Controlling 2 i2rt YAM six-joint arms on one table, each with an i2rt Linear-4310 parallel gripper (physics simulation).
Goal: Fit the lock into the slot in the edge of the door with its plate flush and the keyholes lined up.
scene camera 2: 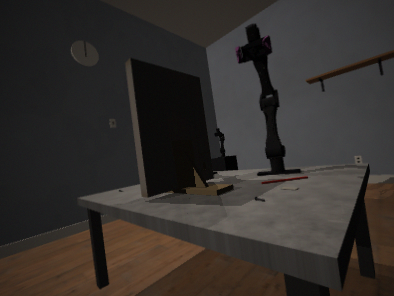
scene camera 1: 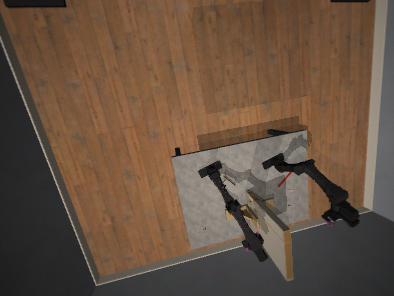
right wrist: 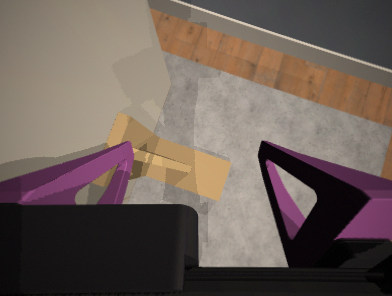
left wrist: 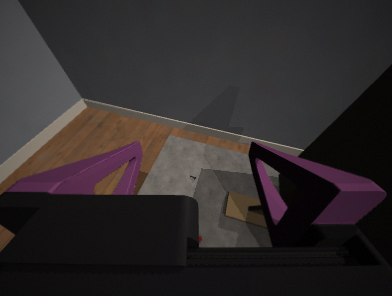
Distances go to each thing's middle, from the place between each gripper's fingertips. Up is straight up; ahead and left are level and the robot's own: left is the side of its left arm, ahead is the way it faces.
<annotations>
The door (scene camera 2: 166,105) lies 170 mm ahead of my left hand, 320 mm to the right of it and 250 mm below it. Also, from my left hand: wooden bracket (scene camera 2: 190,181): 170 mm ahead, 320 mm to the right, 430 mm below.
My right hand is 4 cm past the door, 14 cm to the right of it and 4 cm above it. Also, from my right hand: wooden bracket: 4 cm behind, 14 cm to the left, 22 cm below.
</annotations>
